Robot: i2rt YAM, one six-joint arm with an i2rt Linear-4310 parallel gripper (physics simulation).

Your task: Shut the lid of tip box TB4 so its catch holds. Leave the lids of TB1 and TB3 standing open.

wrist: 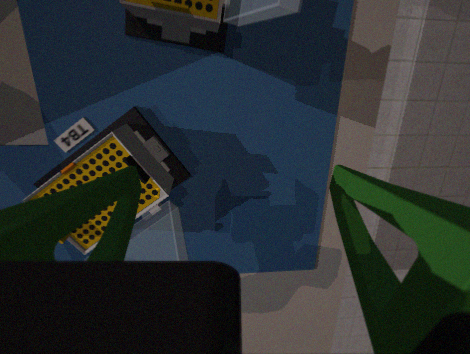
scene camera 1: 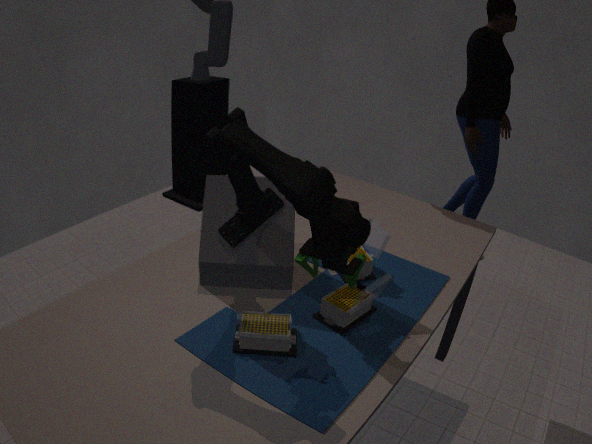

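Where they show: gripper, fingertip midpoint: [wrist: 235,176] [scene camera 1: 334,281]; arm's base, link origin: [scene camera 1: 251,217].
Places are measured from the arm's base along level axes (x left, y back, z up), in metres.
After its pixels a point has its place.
Tip box TB4 [scene camera 1: 265,326] @(y -0.288, x -0.302, z -0.056 m) [wrist: 100,160], yellow-topped with a light body, sits angled on a dark base. Its clear lid [wrist: 161,227] @(y -0.305, x -0.267, z -0.104 m) stands open toward the lower right in the wrist view; in the scene view the lid is hard to make out. TB1 [scene camera 1: 346,298] @(y -0.339, x -0.014, z -0.120 m) [wrist: 202,7] @(y -0.358, x -0.061, z -0.121 m) has its clear lid [scene camera 1: 380,284] @(y -0.427, x -0.015, z -0.037 m) [wrist: 265,10] @(y -0.399, x -0.077, z -0.048 m) open. The far box, taken as TB3 [scene camera 1: 367,270] @(y -0.302, x 0.194, z -0.152 m), is partly hidden by the gripper; its lid [scene camera 1: 378,241] @(y -0.298, x 0.254, z -0.077 m) stands open. My gripper [scene camera 1: 332,280] @(y -0.370, x -0.164, z 0.029 m) [wrist: 235,176] @(y -0.370, x -0.164, z 0.029 m) is open and empty, above the mat. Its left finger hides part of TB4 in the wrist view.
The boxes stand on a blue mat [scene camera 1: 320,410] @(y -0.477, x -0.348, z -0.178 m) [wrist: 270,95] @(y -0.434, x -0.138, z -0.178 m). The table [scene camera 1: 110,345] @(y 0.041, x -0.527, z -0.180 m) edge and the tiled floor lie to the right. A grey pedestal [scene camera 1: 245,275] @(y -0.049, x -0.083, z -0.136 m) carries my arm. A person [scene camera 1: 487,80] stands beyond the table, and another arm [scene camera 1: 219,35] stands behind.
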